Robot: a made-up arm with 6 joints.
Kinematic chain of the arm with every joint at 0, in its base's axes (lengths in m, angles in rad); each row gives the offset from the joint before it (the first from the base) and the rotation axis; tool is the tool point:
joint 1: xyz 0 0 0.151 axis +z
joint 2: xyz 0 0.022 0 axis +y
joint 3: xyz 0 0 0.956 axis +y
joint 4: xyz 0 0 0.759 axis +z
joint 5: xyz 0 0 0 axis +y
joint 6: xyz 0 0 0.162 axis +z
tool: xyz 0 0 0
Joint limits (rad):
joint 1: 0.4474..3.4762
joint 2: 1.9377..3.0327
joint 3: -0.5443..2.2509
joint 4: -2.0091..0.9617
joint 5: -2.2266..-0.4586
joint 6: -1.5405..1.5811
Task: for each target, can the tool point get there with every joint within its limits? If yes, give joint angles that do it. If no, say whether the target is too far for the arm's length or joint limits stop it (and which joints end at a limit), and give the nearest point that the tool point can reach.
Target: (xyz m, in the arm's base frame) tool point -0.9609 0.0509 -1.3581
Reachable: yes | joints 2.9531 2.7271 -0.2199 -0.9213 -0.9924 0.5065
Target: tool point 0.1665 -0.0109 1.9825
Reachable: no: joint limits stop it (at a limit: joint 2, joint 3, joint 4) | nearest point 0.6177 -0.0404 -0.2859 | short by 2.313 m
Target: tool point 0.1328 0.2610 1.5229
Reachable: no: joint limits stop it (at a limit: joint 1, joint 2, joint 3, joint 4) | nearest point 0.6240 0.1024 -0.2841 | short by 1.879 m
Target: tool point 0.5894 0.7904 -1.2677
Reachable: yes | joints 0.8511 2.2888 0.6992 -0.3819 -1.1800 -0.8068
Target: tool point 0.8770 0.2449 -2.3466
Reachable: no: too far | nearest point 0.5829 0.2389 -1.6007 | short by 0.802 m
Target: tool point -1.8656 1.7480 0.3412
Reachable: no: too far | nearest point -1.2917 1.2102 0.0380 | short by 0.843 m
